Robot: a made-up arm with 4 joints. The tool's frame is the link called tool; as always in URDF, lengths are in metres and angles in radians. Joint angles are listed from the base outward.
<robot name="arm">
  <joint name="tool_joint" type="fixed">
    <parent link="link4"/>
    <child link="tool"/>
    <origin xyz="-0.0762 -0.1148 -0.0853" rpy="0 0 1.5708"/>
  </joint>
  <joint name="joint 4" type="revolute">
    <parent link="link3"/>
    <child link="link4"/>
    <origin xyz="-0.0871 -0.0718 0.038" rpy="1.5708 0 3.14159"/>
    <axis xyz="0 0 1"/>
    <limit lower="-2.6" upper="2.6"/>
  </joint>
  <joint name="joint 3" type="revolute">
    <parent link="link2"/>
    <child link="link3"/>
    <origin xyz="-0.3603 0.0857 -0.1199" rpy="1.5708 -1.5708 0"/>
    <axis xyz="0 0 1"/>
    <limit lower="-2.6" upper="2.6"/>
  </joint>
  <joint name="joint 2" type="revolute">
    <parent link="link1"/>
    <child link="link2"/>
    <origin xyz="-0.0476 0.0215 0.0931" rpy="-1.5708 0 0"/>
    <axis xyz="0 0 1"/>
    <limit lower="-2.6" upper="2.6"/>
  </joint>
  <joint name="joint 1" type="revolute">
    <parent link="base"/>
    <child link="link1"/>
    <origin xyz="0 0 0.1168" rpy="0 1.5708 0"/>
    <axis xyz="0 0 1"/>
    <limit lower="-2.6" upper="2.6"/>
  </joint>
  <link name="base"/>
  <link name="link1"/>
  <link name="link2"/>
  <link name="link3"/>
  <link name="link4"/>
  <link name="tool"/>
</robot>
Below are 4 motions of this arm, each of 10 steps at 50 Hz.
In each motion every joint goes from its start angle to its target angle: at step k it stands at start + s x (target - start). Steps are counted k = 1, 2, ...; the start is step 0. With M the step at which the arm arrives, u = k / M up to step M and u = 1 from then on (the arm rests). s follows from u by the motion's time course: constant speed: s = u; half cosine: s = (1 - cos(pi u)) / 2; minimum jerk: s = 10 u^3 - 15 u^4 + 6 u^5.
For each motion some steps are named. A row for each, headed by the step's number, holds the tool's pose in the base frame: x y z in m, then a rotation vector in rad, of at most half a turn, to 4 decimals.
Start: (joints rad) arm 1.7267 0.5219 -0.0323 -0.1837
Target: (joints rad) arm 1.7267 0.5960 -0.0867 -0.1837
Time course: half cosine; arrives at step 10
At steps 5, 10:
5: 0.0764 -0.2785 -0.0272 1.5657 0.5367 0.3497
10: 0.0857 -0.2783 -0.0315 1.5309 0.5505 0.3840

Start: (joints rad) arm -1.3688 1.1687 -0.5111 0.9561
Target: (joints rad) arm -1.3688 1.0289 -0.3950 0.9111
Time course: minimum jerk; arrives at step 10
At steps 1, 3, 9, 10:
1: 0.2907 0.2578 0.4703 -0.8729 1.7920 0.0540
3: 0.2810 0.2610 0.4688 -0.8875 1.7609 0.0583
9: 0.2294 0.2743 0.4588 -0.9556 1.5936 0.0849
10: 0.2288 0.2744 0.4587 -0.9562 1.5919 0.0852

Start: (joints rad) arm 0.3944 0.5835 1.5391 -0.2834
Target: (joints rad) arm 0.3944 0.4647 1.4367 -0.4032
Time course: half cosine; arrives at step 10
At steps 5, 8, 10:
5: 0.1658 -0.1111 0.5401 1.7405 0.8362 -0.5470
8: 0.1508 -0.1097 0.5387 1.6988 0.8283 -0.5450
10: 0.1473 -0.1093 0.5382 1.6890 0.8260 -0.5451

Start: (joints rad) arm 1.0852 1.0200 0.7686 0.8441
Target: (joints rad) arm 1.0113 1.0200 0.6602 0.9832
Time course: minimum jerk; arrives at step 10
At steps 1, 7, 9, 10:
1: 0.1367 -0.2896 0.1823 2.0650 0.3801 0.7066
7: 0.1303 -0.2921 0.1696 1.9687 0.3022 0.8334
9: 0.1296 -0.2930 0.1672 1.9507 0.2895 0.8577
10: 0.1295 -0.2931 0.1671 1.9497 0.2888 0.8590

